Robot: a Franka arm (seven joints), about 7 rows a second.
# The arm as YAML. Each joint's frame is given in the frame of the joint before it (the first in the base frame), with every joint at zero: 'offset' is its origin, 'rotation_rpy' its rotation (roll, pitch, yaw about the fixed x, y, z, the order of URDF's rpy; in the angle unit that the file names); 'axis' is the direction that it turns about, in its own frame. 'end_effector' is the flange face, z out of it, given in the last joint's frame.
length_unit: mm
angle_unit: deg
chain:
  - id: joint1
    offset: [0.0, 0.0, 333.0]
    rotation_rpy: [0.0, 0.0, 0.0]
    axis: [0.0, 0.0, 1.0]
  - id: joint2
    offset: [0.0, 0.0, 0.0]
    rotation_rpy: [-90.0, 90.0, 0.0]
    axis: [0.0, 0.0, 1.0]
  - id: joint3
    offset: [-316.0, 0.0, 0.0]
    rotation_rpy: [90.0, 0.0, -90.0]
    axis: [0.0, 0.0, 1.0]
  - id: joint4
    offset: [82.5, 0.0, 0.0]
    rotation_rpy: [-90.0, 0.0, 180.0]
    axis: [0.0, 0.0, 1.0]
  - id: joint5
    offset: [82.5, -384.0, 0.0]
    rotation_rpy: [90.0, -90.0, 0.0]
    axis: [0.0, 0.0, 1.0]
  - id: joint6
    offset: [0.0, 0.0, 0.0]
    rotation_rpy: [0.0, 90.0, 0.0]
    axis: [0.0, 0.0, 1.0]
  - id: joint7
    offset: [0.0, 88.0, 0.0]
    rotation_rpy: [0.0, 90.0, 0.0]
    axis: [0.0, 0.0, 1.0]
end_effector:
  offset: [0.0, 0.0, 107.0]
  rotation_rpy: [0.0, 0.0, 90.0]
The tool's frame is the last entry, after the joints.
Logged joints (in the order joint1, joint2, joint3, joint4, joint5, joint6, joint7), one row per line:
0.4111, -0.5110, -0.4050, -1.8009, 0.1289, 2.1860, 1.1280
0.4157, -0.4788, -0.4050, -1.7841, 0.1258, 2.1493, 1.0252
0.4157, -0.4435, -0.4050, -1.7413, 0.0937, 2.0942, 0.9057
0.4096, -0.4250, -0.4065, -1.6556, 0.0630, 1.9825, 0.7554
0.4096, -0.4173, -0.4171, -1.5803, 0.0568, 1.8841, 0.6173
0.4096, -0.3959, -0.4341, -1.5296, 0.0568, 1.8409, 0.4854
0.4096, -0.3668, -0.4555, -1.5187, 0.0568, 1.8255, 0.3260
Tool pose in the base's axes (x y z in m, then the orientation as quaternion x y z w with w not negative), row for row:
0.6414, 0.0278, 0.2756, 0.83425, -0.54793, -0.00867, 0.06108
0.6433, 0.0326, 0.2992, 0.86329, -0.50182, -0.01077, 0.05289
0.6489, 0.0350, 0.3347, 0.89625, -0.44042, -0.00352, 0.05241
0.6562, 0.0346, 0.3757, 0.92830, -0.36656, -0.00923, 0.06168
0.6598, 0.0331, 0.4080, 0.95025, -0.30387, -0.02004, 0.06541
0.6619, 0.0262, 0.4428, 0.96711, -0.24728, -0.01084, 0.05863
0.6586, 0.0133, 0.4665, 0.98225, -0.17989, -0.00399, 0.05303
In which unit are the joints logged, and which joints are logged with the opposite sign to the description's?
The joints are logged in radians. Opposite sign: joint2.
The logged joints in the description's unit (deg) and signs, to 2 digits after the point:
23.55, 29.28, -23.20, -103.18, 7.39, 125.25, 64.63
23.82, 27.43, -23.20, -102.22, 7.21, 123.15, 58.74
23.82, 25.41, -23.20, -99.77, 5.37, 119.99, 51.89
23.47, 24.35, -23.29, -94.86, 3.61, 113.59, 43.28
23.47, 23.91, -23.90, -90.54, 3.25, 107.95, 35.37
23.47, 22.68, -24.87, -87.64, 3.25, 105.48, 27.81
23.47, 21.02, -26.10, -87.02, 3.25, 104.59, 18.68

